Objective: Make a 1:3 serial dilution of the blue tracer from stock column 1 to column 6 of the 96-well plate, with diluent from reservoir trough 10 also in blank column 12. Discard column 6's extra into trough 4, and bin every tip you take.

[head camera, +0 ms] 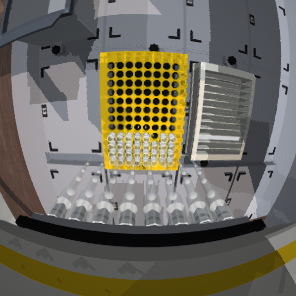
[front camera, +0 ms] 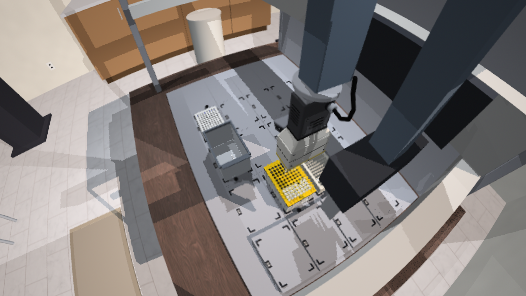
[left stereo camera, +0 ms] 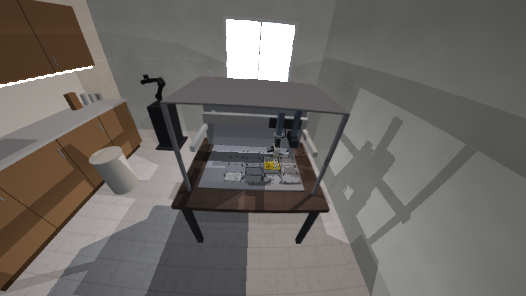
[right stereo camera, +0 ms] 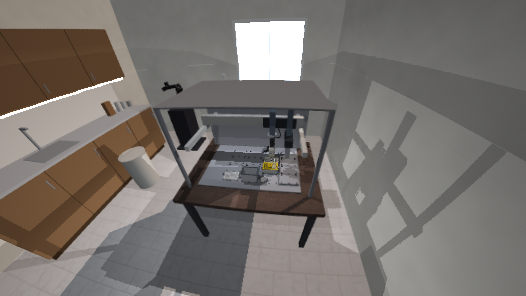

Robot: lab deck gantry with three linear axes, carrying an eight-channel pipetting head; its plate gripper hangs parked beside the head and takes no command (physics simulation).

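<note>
The pipetting head (front camera: 303,146) is low over the yellow tip rack (front camera: 291,204) (head camera: 104,90) (left stereo camera: 270,166) (right stereo camera: 270,166). In the head view, clear tips (head camera: 132,186) hang from its eight channels, near the rack's tipped end. The rack's far rows are empty; several near rows hold tips, with one gap. The white reservoir (head camera: 195,115) stands right of the rack; its liquids cannot be made out. The white 96-well plate (front camera: 208,118) (left stereo camera: 232,176) (right stereo camera: 231,175) lies beyond the grey bin; its well contents cannot be made out. The parked gripper's fingers cannot be made out.
The open grey bin (front camera: 239,170) (head camera: 75,37) stands between the plate and the rack, with high walls. A dark gantry column (front camera: 425,80) stands beside the head. Frame posts (left stereo camera: 332,155) (right stereo camera: 322,155) rise at the table edge.
</note>
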